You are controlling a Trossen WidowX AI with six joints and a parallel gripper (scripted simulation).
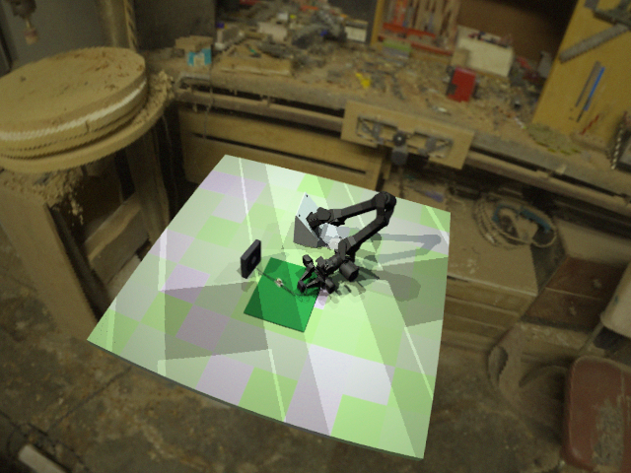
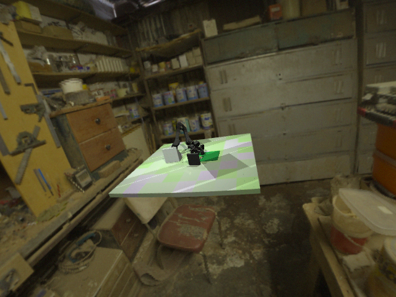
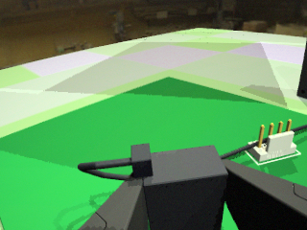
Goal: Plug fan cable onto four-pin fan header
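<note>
Now: the fan plug 10 mm below my gripper tip. The rest, counted from my gripper tip: black fan 220 mm to the right, 20 mm behind, 20 mm above; green board 50 mm to the right, 50 mm below, 30 mm ahead; white four-pin header 90 mm to the right, 40 mm below.
</note>
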